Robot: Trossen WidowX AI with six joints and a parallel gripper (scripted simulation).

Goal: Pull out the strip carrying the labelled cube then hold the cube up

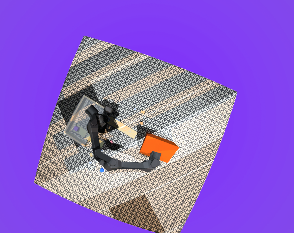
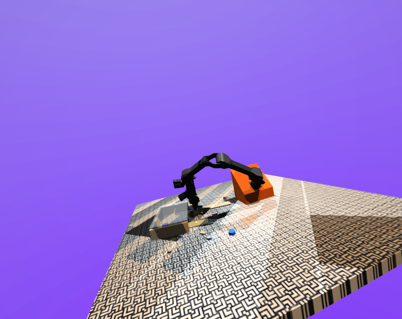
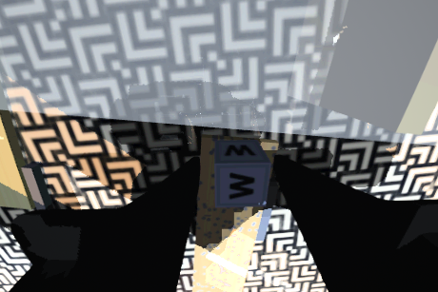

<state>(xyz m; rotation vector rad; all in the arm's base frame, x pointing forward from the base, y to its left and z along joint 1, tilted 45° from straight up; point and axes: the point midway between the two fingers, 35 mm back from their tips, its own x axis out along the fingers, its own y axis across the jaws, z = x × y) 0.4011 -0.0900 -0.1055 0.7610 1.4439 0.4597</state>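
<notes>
Right now the dotted strip is 11 cm behind my gripper tip, 3 cm to the left of it and 1 cm below it. Also, from my gripper tip: pale yellow-green strip: 6 cm ahead, 18 cm to the left, 1 cm below; then pink block: 7 cm behind, 16 cm to the left, 1 cm below; then labelled cube: 1 cm above.
</notes>
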